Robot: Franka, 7 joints.
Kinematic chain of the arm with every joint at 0, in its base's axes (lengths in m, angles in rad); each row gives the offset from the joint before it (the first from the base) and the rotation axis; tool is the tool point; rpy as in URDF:
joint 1: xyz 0 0 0.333 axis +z
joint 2: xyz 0 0 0 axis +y
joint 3: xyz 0 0 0.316 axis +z
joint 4: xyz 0.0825 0 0 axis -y
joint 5: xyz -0.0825 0 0.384 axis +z
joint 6: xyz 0 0 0 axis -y
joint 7: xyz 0.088 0 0 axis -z
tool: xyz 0 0 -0.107 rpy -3.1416 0 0
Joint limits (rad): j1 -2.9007..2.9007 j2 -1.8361..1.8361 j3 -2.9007..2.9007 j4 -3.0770..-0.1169 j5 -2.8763..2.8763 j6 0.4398..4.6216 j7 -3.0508..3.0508
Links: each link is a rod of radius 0.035 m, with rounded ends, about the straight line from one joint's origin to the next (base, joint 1, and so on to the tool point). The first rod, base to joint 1, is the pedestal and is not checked.
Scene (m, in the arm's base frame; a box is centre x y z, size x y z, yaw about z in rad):
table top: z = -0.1
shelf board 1: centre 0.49 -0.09 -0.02 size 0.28 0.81 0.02 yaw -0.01
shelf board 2: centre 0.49 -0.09 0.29 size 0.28 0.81 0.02 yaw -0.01
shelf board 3: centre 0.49 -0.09 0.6 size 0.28 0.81 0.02 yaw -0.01
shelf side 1: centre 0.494 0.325 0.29 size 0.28 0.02 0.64 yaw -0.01
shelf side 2: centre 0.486 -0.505 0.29 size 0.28 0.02 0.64 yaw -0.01
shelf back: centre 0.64 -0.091 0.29 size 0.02 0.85 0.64 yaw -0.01
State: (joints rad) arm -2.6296 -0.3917 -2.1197 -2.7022 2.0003 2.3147 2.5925
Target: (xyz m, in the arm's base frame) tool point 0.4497 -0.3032 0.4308
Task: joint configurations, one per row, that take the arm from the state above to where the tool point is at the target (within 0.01 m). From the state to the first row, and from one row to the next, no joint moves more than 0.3 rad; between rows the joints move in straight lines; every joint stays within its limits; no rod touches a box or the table.
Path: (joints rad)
1: -2.3417 -0.3405 -1.8302 -2.6389 1.9967 2.2615 2.5925
2: -2.0539 -0.2893 -1.5407 -2.5756 1.9931 2.2082 2.5925
3: -1.7660 -0.2381 -1.2513 -2.5123 1.9894 2.1550 2.5925
4: -1.4781 -0.1869 -0.9618 -2.4489 1.9858 2.1017 2.5925
5: -1.1903 -0.1357 -0.6723 -2.3856 1.9822 2.0485 2.5925
6: -0.9024 -0.0845 -0.3828 -2.3223 1.9786 1.9953 2.5925
7: -0.6145 -0.0333 -0.0934 -2.2590 1.9750 1.9420 2.5925

